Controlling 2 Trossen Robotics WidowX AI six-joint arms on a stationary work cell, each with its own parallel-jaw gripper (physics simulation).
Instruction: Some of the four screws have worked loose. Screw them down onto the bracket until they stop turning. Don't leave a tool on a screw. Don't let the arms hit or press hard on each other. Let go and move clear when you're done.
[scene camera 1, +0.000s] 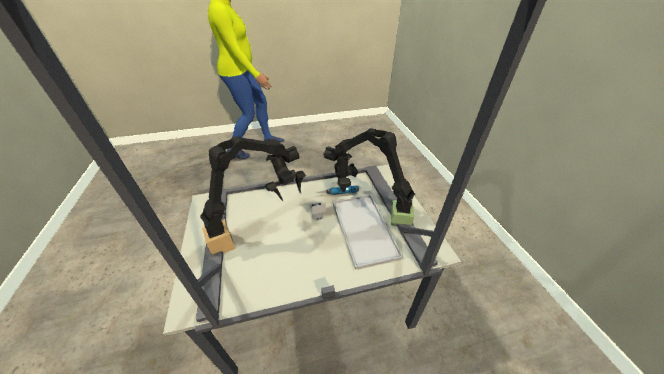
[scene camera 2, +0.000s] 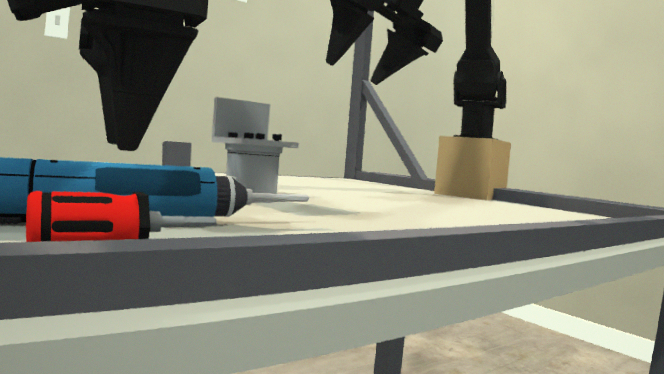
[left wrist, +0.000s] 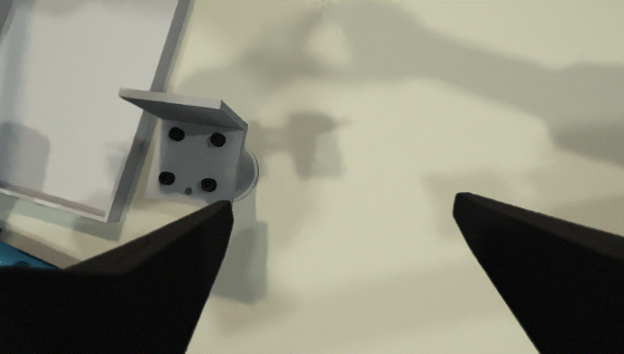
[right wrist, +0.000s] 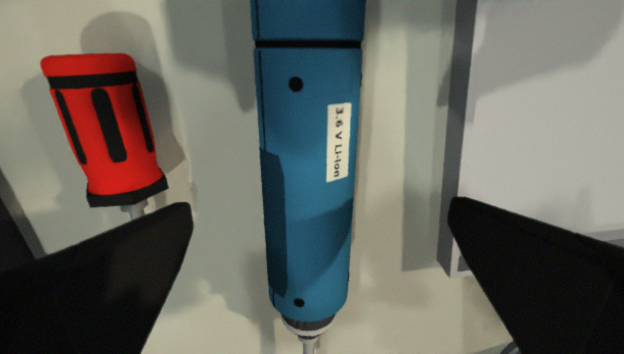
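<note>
The grey bracket sits on a round grey pedestal. It bears four black screws; the rightmost screw looks slightly higher in scene camera 2. A blue electric screwdriver lies on the table. A red screwdriver lies beside it. My right gripper is open above the blue screwdriver, one finger to each side of its body in the right wrist view. My left gripper is open and empty, above the table beside the bracket.
A shallow tray lies close to the bracket and the blue screwdriver. Dark frame rails edge the table. A small grey block is at the near rail in scene camera 1. A person stands beyond the table.
</note>
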